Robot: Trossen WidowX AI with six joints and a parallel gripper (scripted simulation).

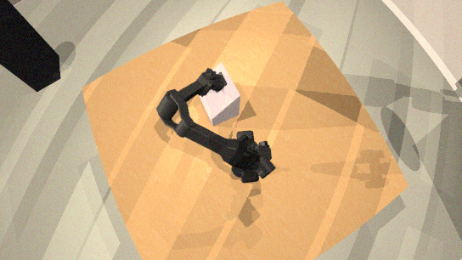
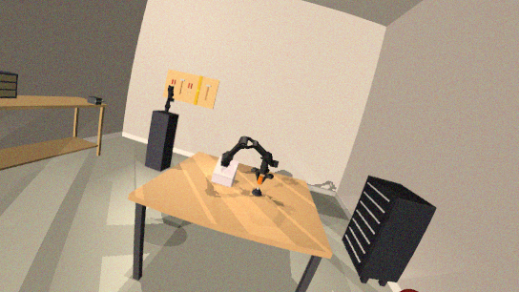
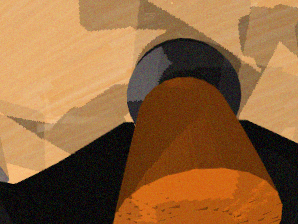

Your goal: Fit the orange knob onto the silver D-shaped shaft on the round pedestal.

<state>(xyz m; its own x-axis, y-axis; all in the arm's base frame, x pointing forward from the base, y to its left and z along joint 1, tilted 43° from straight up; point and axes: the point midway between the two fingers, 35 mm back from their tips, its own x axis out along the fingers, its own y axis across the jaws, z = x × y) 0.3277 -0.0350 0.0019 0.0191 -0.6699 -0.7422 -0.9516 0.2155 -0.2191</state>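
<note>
My gripper tip is 2 cm to the left of the dark round pedestal and 7 cm above it. Also, from my gripper tip: orange knob 3 cm above.
</note>
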